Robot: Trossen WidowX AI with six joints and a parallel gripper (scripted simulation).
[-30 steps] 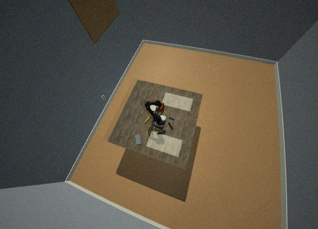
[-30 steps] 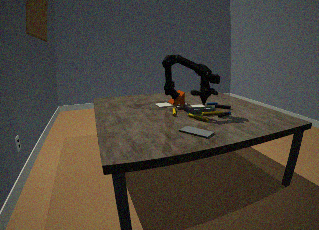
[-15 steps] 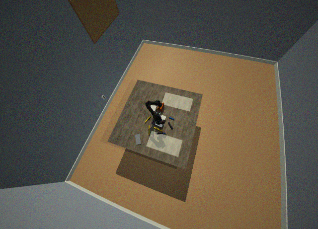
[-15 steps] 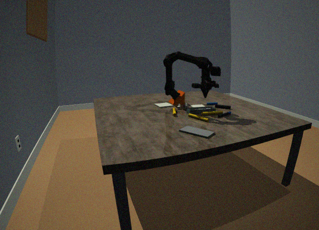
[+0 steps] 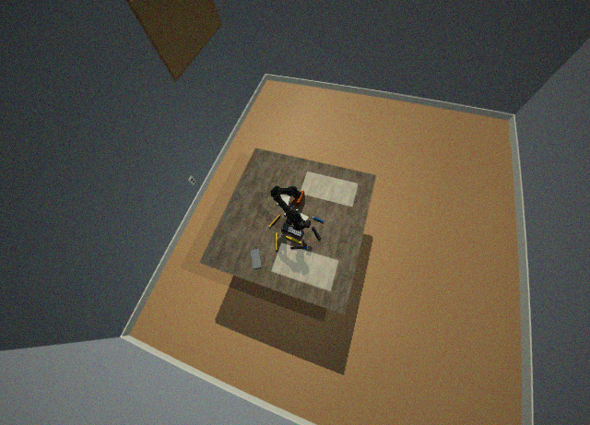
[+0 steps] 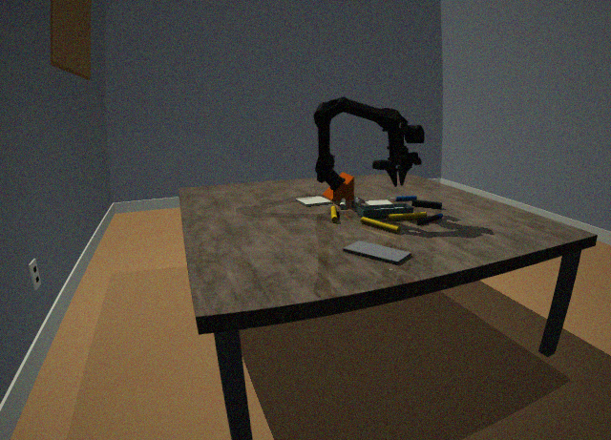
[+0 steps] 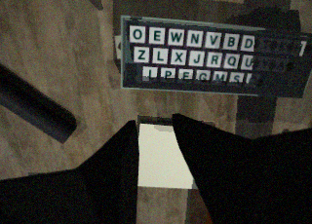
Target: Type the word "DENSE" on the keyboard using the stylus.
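My gripper tip is now 14 cm past the blue stylus, 9 cm to the right of it and 8 cm above it. The rest, counted from my gripper tip: blue-capped pen: 15 cm ahead, 8 cm below, 7 cm to the left; then grey slab: 38 cm ahead, 28 cm to the right, 9 cm below; then yellow marker: 26 cm to the right, 8 cm below, 1 cm ahead.
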